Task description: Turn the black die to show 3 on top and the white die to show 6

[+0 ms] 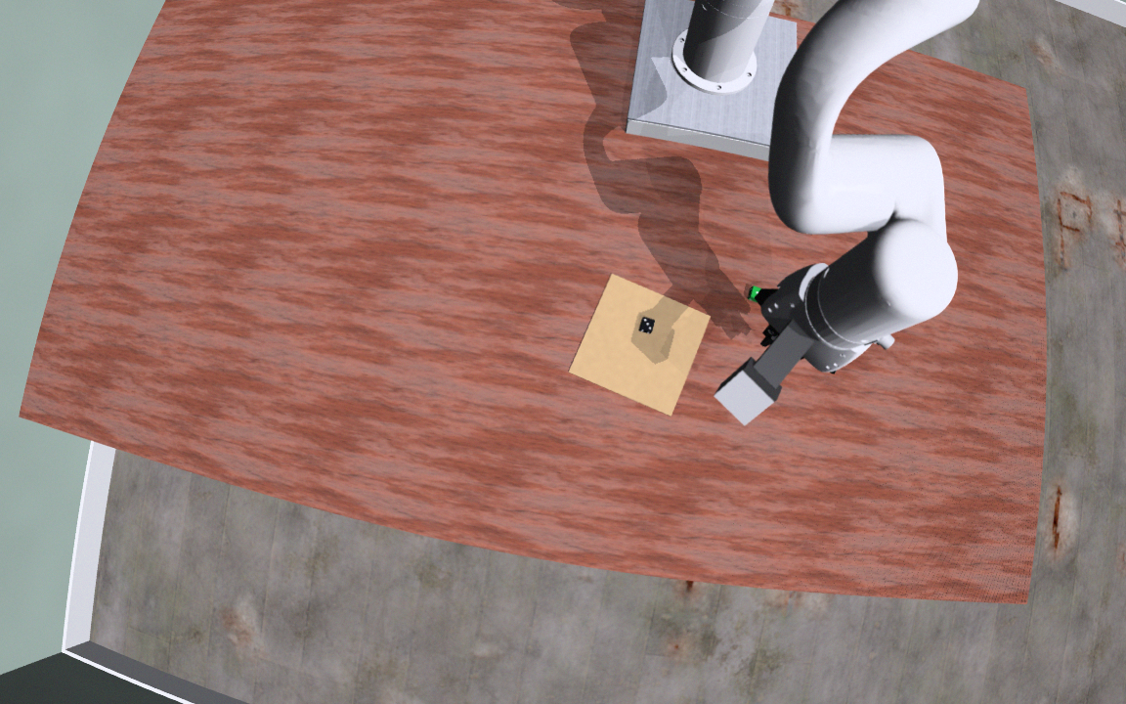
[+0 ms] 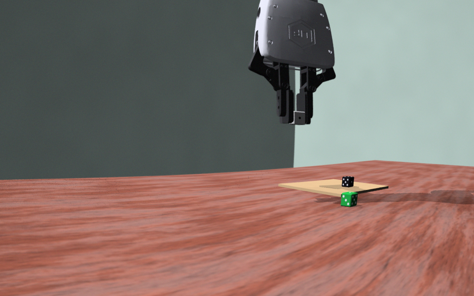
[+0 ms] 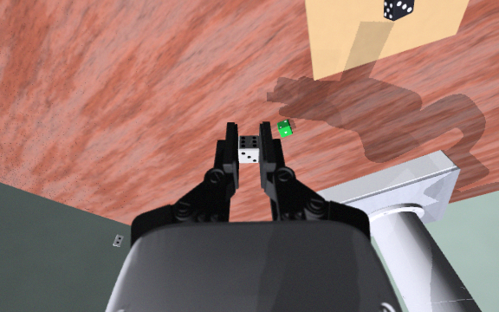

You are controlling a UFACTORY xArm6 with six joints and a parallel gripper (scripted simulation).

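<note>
The white die is 10 mm below my hand and 10 mm behind it. Round my hand: green die: 110 mm below, 80 mm behind, 10 mm to the left; then tan mat: 150 mm to the right, 110 mm below, 10 mm behind; then black die: 140 mm to the right, 100 mm below, 40 mm behind.
</note>
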